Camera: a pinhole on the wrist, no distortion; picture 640 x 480 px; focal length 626.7 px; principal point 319.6 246.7 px. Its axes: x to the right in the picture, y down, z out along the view. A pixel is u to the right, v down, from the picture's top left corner.
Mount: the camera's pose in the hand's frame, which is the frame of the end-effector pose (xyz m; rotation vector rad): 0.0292 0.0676 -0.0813 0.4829 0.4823 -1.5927
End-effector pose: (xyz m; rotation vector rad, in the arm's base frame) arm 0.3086 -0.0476 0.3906 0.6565 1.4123 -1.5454
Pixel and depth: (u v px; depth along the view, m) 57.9 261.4 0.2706
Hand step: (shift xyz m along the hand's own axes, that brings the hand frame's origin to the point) 0.0374 0.0047 0.2051
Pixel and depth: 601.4 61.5 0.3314
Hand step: -0.0866 -0.2368 0.1073
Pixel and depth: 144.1 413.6 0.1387
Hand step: 0.0656 0.0173 0.0538
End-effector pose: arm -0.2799 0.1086 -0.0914 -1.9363 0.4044 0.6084
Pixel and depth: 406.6 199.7 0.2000
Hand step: 0.0077 -0.0684 0.0671
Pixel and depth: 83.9 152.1 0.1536
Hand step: 0.0067 0.0286 0.0782
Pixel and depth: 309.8 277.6 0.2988
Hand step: 0.0374 -0.1006 0.1660
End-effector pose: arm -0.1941 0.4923 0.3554 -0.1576 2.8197 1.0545
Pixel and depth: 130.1 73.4 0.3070
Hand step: -0.0559 -0.0261 0.2254
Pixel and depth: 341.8 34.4 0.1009
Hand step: -0.0074 0.0094 0.0001
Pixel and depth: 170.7 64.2 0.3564
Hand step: -0.0764 -0.0597 0.2616
